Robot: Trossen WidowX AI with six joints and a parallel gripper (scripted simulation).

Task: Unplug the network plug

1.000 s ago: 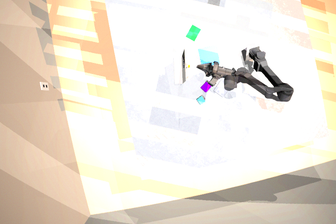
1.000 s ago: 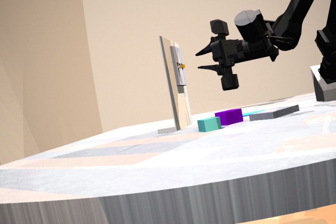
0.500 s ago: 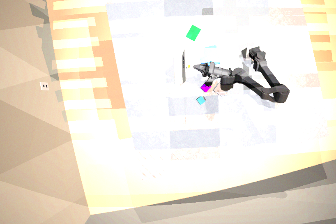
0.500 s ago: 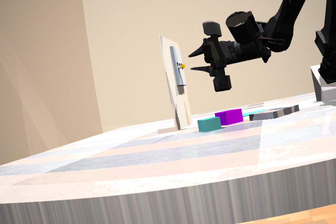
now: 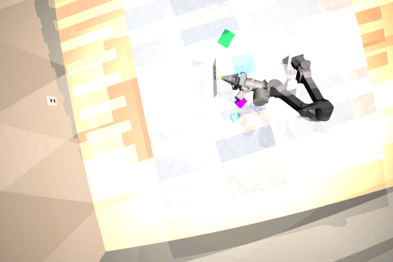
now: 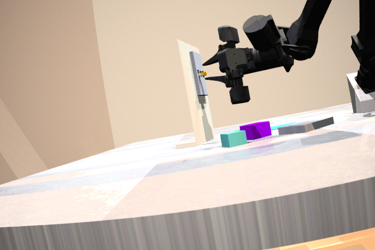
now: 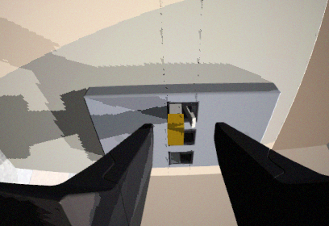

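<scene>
My gripper tip is 1 cm short of the network plug. From my gripper tip the other things lie so: blue marked square 17 cm below, 16 cm behind, 5 cm to the right; purple block 16 cm below, 14 cm to the left, 8 cm behind; upright panel 6 cm below, 3 cm ahead, 2 cm to the right.
</scene>
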